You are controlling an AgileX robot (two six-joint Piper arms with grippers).
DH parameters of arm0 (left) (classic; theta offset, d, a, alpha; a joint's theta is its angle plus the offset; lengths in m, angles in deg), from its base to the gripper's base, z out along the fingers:
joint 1: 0 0.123 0 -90
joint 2: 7.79 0 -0.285 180
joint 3: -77.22 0 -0.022 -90
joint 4: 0 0.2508 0 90
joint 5: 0 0 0.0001 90
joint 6: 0 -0.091 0 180
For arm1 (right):
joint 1: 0 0.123 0 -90
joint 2: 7.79 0 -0.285 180
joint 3: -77.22 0 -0.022 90
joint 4: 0 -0.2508 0 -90
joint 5: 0 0 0.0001 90
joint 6: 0 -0.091 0 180
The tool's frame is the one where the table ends.
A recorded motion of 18 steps. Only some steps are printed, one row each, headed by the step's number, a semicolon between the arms.
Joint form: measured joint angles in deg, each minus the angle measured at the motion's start. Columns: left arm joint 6, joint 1, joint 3, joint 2, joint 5, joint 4; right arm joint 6, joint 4, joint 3, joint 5, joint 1, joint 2.
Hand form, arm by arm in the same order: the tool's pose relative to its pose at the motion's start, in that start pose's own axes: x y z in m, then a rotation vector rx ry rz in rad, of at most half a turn. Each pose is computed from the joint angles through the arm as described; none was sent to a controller.
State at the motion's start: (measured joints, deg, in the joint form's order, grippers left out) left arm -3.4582 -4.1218 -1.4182 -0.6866 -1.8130 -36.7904; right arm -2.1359 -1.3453 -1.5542 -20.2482 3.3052 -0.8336
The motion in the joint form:
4: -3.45 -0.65 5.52 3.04 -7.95 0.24; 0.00 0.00 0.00 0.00 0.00 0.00
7: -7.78 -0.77 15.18 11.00 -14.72 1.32; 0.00 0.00 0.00 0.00 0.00 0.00
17: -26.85 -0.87 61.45 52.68 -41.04 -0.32; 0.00 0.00 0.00 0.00 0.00 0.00
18: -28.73 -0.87 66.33 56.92 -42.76 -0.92; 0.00 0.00 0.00 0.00 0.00 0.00
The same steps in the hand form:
4: -0.0118 -0.0174 0.0009 0.0443 0.1072 0.0668; 0.0000 0.0000 0.0000 0.0000 0.0000 0.0000
7: -0.0411 -0.0438 0.0097 0.0758 0.1980 0.1652; 0.0000 0.0000 0.0000 0.0000 0.0000 0.0000
17: -0.1517 -0.1426 0.1258 0.2740 0.5528 0.4866; 0.0000 0.0000 0.0000 0.0000 0.0000 0.0000
18: -0.1600 -0.1500 0.1429 0.3003 0.5662 0.5118; 0.0000 0.0000 0.0000 0.0000 0.0000 0.0000

